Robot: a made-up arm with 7 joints. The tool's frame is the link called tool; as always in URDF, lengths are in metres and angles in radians.
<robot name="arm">
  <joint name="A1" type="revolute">
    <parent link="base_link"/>
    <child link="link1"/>
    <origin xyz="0 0 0.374"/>
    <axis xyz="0 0 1"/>
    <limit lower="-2.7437" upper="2.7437" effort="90" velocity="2.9"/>
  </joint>
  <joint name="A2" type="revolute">
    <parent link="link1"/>
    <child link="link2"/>
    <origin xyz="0 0 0" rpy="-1.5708 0 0"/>
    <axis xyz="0 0 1"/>
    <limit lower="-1.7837" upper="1.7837" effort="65" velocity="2"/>
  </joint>
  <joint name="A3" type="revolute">
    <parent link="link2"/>
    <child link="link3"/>
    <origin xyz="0 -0.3 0" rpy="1.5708 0 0"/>
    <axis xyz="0 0 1"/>
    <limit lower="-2.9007" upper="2.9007" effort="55" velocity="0.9"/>
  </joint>
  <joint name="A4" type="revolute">
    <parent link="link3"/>
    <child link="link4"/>
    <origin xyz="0.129 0 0" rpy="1.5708 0 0"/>
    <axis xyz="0 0 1"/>
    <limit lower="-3.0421" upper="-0.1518" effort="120" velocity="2.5"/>
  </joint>
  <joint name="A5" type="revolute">
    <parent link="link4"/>
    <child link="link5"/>
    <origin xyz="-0.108 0.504 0" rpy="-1.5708 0 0"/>
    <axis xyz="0 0 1"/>
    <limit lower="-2.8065" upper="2.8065" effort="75" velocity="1"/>
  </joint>
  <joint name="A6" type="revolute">
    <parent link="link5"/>
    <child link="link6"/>
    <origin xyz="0 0 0" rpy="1.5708 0 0"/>
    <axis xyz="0 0 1"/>
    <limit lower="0.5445" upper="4.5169" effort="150" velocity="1"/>
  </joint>
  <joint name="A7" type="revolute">
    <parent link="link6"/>
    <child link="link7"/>
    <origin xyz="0.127 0 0" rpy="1.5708 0 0"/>
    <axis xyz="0 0 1"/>
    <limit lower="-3.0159" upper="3.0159" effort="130" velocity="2.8"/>
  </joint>
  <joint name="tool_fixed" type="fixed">
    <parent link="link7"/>
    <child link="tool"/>
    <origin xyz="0 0 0"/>
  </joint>
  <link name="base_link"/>
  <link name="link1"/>
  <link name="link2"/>
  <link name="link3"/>
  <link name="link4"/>
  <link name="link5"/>
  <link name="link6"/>
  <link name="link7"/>
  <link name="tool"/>
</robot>
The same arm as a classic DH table. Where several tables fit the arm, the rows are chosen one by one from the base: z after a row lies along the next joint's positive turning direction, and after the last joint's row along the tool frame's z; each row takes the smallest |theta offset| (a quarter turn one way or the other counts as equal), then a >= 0, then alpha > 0; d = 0 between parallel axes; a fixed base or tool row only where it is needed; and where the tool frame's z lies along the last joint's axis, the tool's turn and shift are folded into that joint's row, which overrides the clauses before.
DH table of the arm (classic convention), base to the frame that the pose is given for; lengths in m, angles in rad. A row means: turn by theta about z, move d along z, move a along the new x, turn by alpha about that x. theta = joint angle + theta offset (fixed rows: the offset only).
A1: a 0  alpha -1.5708  d 0.374  theta0 0
A2: a 0  alpha 1.5708  d 0  theta0 0
A3: a 0.129  alpha 1.5708  d 0.3  theta0 0
A4: a -0.108  alpha -1.5708  d 0  theta0 0
A5: a 0  alpha 1.5708  d 0.504  theta0 0
A6: a 0.127  alpha 1.5708  d 0  theta0 0
A7: a 0  alpha 0  d 0  theta0 0
Joint limits (rad, base to tool): -2.7437..2.7437 -1.7837..1.7837 -2.9007..2.9007 -3.0421..-0.1518 -2.8065..2.8065 0.5445..4.5169 -3.0159..3.0159

